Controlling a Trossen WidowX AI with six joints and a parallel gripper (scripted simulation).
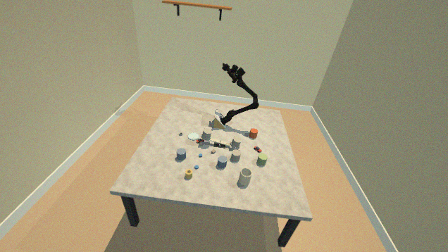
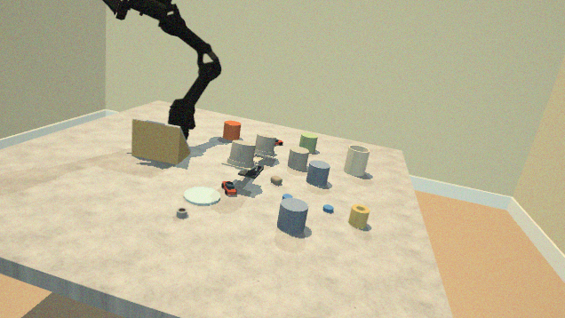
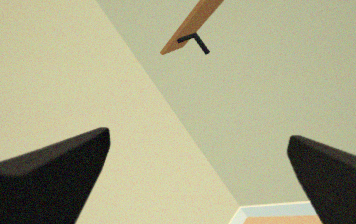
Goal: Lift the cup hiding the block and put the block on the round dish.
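Now: gripper tip 58 cm short of the pale green block, 11 cm to the right of it and 48 cm above it. Also, from my gripper tip: pale green round dish (46 cm ahead, 26 cm to the right, 52 cm below); then balance (56 cm ahead, 2 cm to the right, 49 cm below); then orange cylinder (40 cm ahead, 28 cm to the left, 49 cm below).
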